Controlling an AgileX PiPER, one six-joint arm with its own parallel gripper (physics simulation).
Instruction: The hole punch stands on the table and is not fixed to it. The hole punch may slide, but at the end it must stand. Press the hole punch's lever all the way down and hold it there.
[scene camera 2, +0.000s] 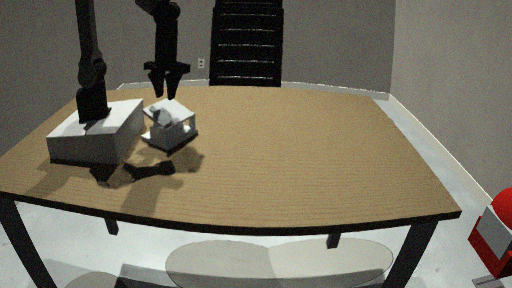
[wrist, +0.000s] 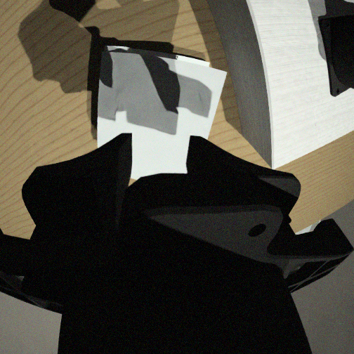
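The hole punch (scene camera 2: 167, 137) stands upright on the table, near the white block. Its flat white lever (scene camera 2: 176, 108) (wrist: 157, 155) is raised at a slant, with a gap between it and the body below. Shadows fall across the lever. My gripper (scene camera 2: 165, 97) (wrist: 159, 148) points down above the lever, near its far edge in the scene view. Its black fingers are partly open, with a narrow gap and nothing held between them. In the wrist view the lever shows beyond and between the fingertips, and the gripper hides its near part. Contact with the lever cannot be seen.
A large white block (scene camera 2: 82, 147) (wrist: 305, 90) stands close beside the hole punch on the wooden table (scene camera 2: 300, 160) and carries the arm's base (scene camera 2: 92, 104). A black slatted piece (scene camera 2: 215, 55) stands behind the table. A red and grey object (scene camera 2: 495, 232) is at the lower right, off the table.
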